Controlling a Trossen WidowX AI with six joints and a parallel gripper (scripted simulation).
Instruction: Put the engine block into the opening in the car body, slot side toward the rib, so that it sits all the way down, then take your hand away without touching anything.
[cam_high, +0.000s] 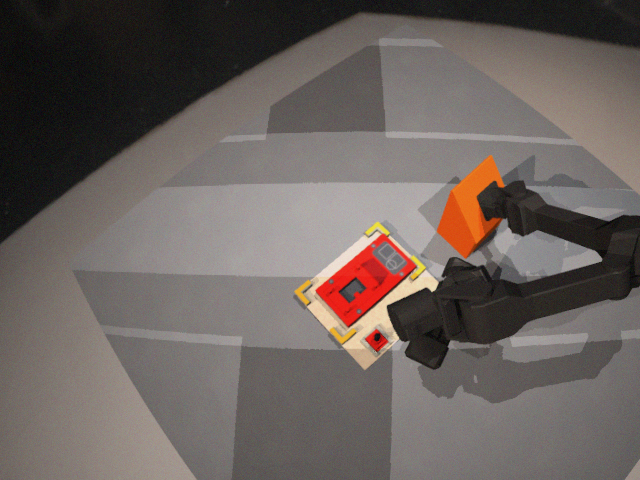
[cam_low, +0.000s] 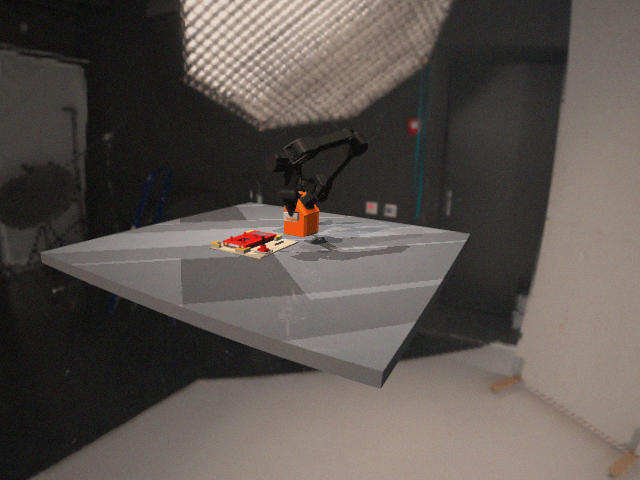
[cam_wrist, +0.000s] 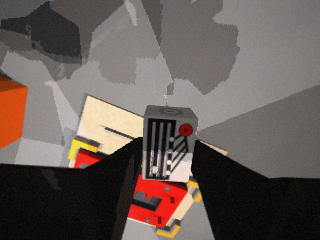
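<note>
My gripper tip is 16 cm to the left of the beige board, 12 cm above it and 3 cm short of it. Also, from my gripper tip: engine block: 1 cm below.
</note>
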